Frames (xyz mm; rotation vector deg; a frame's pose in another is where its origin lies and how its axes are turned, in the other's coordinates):
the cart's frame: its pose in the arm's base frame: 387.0 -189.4 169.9 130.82 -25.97 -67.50
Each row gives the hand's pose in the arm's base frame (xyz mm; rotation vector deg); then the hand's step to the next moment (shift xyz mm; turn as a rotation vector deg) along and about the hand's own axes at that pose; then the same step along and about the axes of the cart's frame.
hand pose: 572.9 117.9 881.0 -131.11 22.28 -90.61
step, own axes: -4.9 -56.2 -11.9 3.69 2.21 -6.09
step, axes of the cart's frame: -47.6 -27.3 -17.7 -3.12 6.10 2.94
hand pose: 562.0 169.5 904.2 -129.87 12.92 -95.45
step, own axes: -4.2 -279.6 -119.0 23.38 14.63 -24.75
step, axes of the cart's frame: -279.8 -116.0 -24.9 -10.59 34.29 9.21
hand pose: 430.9 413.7 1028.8 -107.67 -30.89 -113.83
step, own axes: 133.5 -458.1 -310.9 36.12 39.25 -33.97
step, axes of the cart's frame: -475.8 -106.1 294.4 -3.80 62.66 7.63
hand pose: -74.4 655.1 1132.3 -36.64 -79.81 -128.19
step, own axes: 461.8 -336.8 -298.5 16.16 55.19 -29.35
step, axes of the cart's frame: -194.2 132.2 600.5 9.90 62.15 -14.42
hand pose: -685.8 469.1 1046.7 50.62 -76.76 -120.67
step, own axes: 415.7 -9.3 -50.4 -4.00 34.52 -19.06
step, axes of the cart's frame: 110.1 188.9 357.2 4.80 32.82 -21.70
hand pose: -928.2 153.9 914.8 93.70 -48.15 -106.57
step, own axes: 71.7 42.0 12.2 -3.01 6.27 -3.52
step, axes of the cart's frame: 38.2 55.7 49.9 -0.76 5.50 -5.47
